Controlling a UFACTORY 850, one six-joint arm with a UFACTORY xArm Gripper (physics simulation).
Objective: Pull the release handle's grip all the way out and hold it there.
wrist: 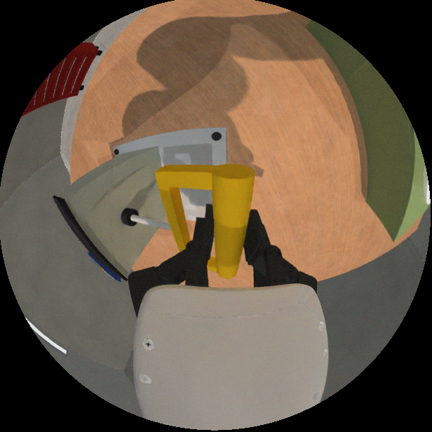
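Note:
The release handle's yellow grip [232, 215] is a thick round bar with a squared yellow frame on its left side. It stands in the middle of the wrist view. My gripper [228, 218] is shut on the yellow bar, with one black finger on each side of it. A pale metal rod [150, 221] runs from a black round collar [130, 216] on the grey-green housing [107, 200] toward the yellow frame. A length of the rod shows between collar and frame. The rod's right end is hidden behind the frame.
A light grey base plate [218, 150] with dark bolts lies under the housing on the wooden table top [300, 150]. A green object [380, 125] stands along the right edge. A red slatted object [62, 77] is at the upper left. The arm's shadow falls across the table top.

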